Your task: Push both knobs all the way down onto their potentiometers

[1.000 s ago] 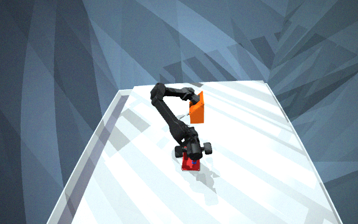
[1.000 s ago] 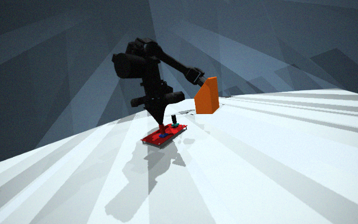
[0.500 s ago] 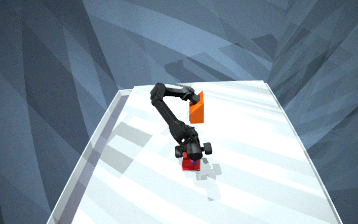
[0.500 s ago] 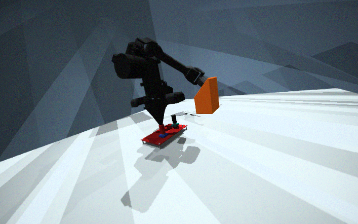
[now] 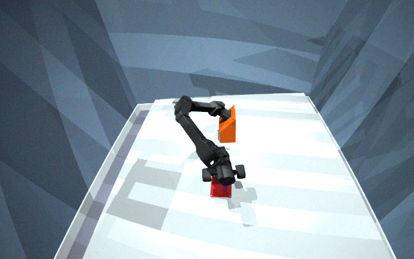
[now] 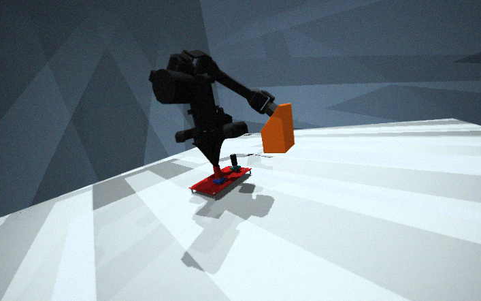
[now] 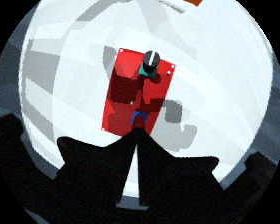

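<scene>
The blue potentiometer lies 3 cm below my gripper tip. From my gripper tip the other things lie so: teal potentiometer: 8 cm behind, 1 cm to the right, 2 cm below.
</scene>
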